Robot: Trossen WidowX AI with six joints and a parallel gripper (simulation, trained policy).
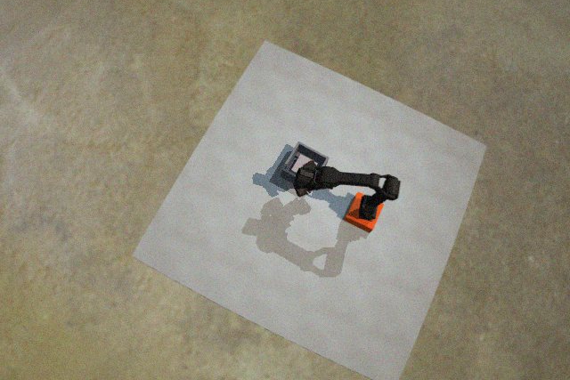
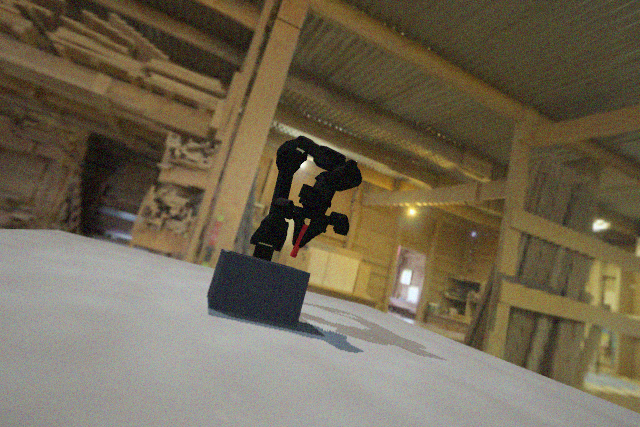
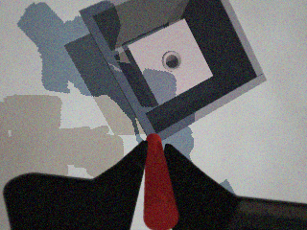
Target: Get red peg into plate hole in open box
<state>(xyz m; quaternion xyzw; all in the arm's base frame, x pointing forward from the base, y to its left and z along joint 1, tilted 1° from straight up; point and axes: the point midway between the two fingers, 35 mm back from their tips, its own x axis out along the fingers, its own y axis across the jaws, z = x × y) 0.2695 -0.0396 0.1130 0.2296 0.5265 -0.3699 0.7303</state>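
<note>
Now: gripper tip 50 mm short of the plate, 90 mm to the left of it and 100 mm above it. From my gripper tip the other things lie so: dark box: 50 mm ahead, 90 mm to the right, 120 mm below; red peg: 10 mm to the left, 10 mm above.
</note>
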